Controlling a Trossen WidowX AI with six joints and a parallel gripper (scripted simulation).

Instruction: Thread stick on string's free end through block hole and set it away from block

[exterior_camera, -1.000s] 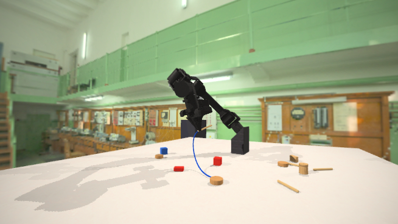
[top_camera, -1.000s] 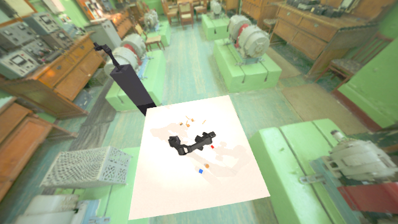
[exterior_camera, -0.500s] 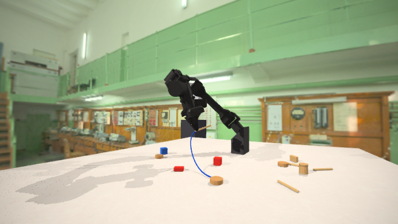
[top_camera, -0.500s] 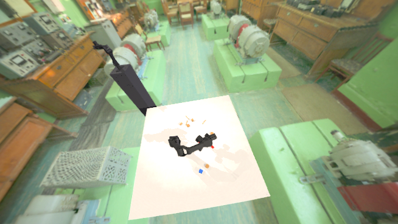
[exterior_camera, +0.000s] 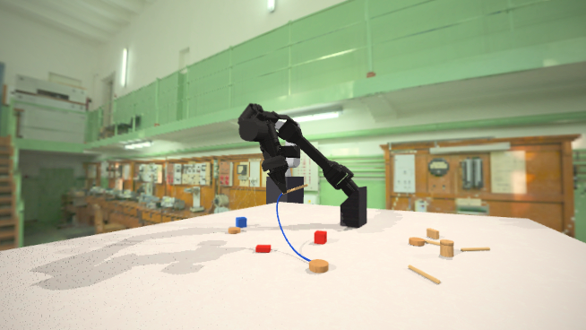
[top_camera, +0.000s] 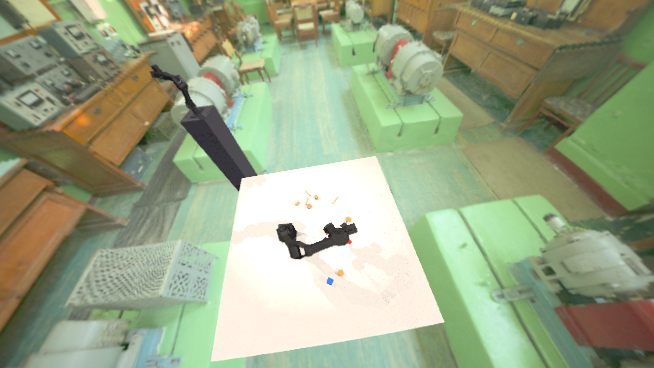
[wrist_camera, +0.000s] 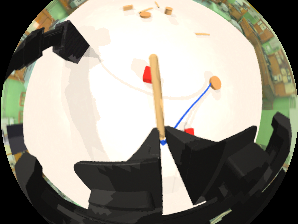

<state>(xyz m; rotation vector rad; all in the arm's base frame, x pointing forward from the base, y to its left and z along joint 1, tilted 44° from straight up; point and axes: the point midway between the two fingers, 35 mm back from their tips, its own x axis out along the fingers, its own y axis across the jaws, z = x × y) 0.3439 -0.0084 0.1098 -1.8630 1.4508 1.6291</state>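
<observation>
The red cube lies 5 cm behind my gripper tip, 9 cm to the left of it and 12 cm below it. Round my gripper tip: thin wooden stick: 1 cm behind, 1 cm to the left, 1 cm above; flat red piece: 10 cm ahead, 1 cm to the left, 13 cm below; round wooden button: 11 cm ahead, 18 cm to the left, 13 cm below.
</observation>
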